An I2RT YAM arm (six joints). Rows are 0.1 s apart.
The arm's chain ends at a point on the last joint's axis. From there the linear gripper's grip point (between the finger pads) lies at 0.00 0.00 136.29 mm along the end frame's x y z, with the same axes.
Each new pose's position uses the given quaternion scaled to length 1; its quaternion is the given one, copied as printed.
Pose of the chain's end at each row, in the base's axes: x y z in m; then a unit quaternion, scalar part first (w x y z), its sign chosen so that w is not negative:
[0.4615 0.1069 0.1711 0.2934 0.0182 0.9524 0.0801]
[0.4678 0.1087 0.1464 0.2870 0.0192 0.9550 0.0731]
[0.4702 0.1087 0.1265 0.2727 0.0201 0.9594 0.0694]
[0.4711 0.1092 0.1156 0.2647 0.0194 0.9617 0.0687]
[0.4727 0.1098 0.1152 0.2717 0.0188 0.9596 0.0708]
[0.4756 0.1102 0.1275 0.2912 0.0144 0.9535 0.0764]
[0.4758 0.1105 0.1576 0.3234 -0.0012 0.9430 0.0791]
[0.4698 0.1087 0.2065 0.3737 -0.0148 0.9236 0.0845]
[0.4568 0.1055 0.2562 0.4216 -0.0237 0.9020 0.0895]
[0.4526 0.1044 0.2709 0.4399 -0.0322 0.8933 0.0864]
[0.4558 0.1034 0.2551 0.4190 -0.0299 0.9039 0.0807]
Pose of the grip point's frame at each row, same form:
[0.5381 0.1262 0.0600 0.2934 0.0182 0.9524 0.0801]
[0.5429 0.1262 0.0340 0.2870 0.0192 0.9550 0.0731]
[0.5419 0.1254 0.0118 0.2727 0.0201 0.9594 0.0694]
[0.5408 0.1258 -0.0003 0.2647 0.0194 0.9617 0.0687]
[0.5441 0.1269 0.0004 0.2717 0.0188 0.9596 0.0708]
[0.5516 0.1289 0.0159 0.2912 0.0144 0.9535 0.0764]
[0.5589 0.1309 0.0515 0.3234 -0.0012 0.9430 0.0791]
[0.5635 0.1315 0.1102 0.3737 -0.0148 0.9236 0.0845]
[0.5599 0.1302 0.1705 0.4216 -0.0237 0.9020 0.0895]
[0.5590 0.1293 0.1894 0.4399 -0.0322 0.8933 0.0864]
[0.5584 0.1267 0.1684 0.4190 -0.0299 0.9039 0.0807]

